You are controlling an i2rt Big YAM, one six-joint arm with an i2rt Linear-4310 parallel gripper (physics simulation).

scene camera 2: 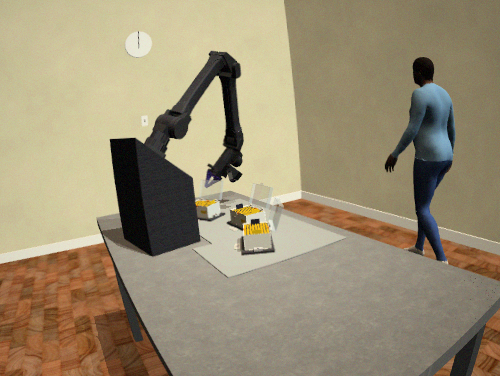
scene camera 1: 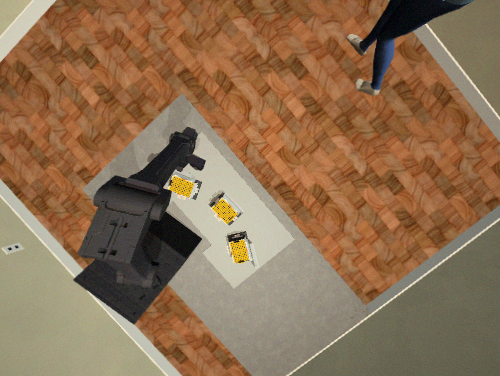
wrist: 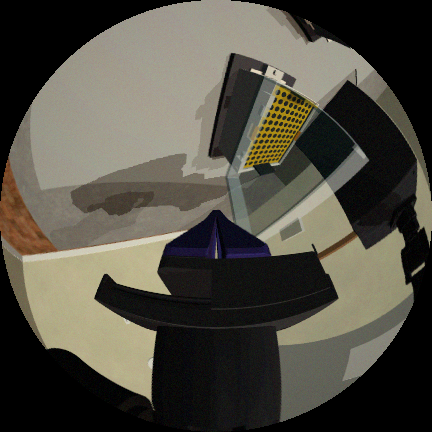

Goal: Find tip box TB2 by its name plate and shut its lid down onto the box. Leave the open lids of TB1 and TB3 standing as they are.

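Frame: origin at the arm's base, x ahead, y down, z left, level; metres.
Seen in the pictures: gripper, fingertip midpoint: [scene camera 2: 205,187] [wrist: 215,215]; arm's base, origin of the base link: [scene camera 2: 150,154].
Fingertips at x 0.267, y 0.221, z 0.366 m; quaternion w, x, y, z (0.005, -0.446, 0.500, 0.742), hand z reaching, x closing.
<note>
Offsets run from my fingertips to a thing's top centre. "pt": to the spot under its first point. Level surfaces: height alone.
The far box, TB2 [scene camera 1: 182,185] [scene camera 2: 209,209] [wrist: 280,130], has a yellow tip rack; its plate lettering is not readable here. Its clear lid @(pt dx +0.017, dy +0.006, dz -0.060 m) [scene camera 2: 212,190] [wrist: 241,205] stands open. My gripper [scene camera 2: 207,185] [wrist: 215,215] is shut and empty, its blue fingertips together near the upper part of that lid; contact cannot be told. The arm hides the fingers in scene camera 1. The middle box, TB3 @(dx +0.079, dy +0.030, dz -0.327 m) [scene camera 1: 225,210] [scene camera 2: 247,213], has its lid @(pt dx +0.151, dy -0.002, dz -0.306 m) [scene camera 2: 261,194] open. The near box, TB1 @(dx +0.017, dy +0.039, dz -0.544 m) [scene camera 1: 240,251] [scene camera 2: 257,238], also has its lid @(dx +0.092, dy -0.049, dz -0.569 m) [scene camera 1: 254,256] [scene camera 2: 276,215] open.
The boxes stand on a pale mat @(dy +0.105 m) [scene camera 1: 270,237] [scene camera 2: 300,250] on the grey table @(dy +0.108 m) [scene camera 1: 280,310] [scene camera 2: 300,310]. A tall black block [scene camera 1: 177,235] [scene camera 2: 170,210] [wrist: 370,145] stands beside the mat, near TB2. A person [scene camera 1: 382,60] [scene camera 2: 434,130] stands beyond the table.
</note>
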